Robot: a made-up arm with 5 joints.
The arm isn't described. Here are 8 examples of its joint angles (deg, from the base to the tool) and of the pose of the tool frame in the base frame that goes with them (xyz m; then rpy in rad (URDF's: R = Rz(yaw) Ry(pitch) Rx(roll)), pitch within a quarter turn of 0, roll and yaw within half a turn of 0).
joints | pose
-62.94 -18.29 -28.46 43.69 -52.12 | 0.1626 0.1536 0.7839 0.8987 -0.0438 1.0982
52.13 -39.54 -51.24 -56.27 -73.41 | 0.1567 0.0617 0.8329 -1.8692 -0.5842 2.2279
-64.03 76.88 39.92 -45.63 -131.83 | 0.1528 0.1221 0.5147 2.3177 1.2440 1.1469
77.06 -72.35 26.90 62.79 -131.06 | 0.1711 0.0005 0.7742 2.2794 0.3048 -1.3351
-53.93 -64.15 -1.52 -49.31 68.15 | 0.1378 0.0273 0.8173 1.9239 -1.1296 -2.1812
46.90 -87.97 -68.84 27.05 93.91 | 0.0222 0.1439 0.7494 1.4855 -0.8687 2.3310
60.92 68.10 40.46 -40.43 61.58 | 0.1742 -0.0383 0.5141 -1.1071 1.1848 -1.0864
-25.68 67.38 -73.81 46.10 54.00 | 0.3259 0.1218 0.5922 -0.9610 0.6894 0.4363
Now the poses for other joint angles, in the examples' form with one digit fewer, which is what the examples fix.
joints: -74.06 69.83 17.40 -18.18 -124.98
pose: 0.146 0.166 0.514 2.194 1.208 1.318
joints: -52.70 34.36 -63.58 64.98 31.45
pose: 0.248 0.189 0.682 -0.567 0.625 0.908
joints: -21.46 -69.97 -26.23 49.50 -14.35
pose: 0.104 0.043 0.803 0.246 -0.808 0.366
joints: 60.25 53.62 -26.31 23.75 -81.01
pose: 0.269 -0.131 0.580 1.408 0.900 -1.045
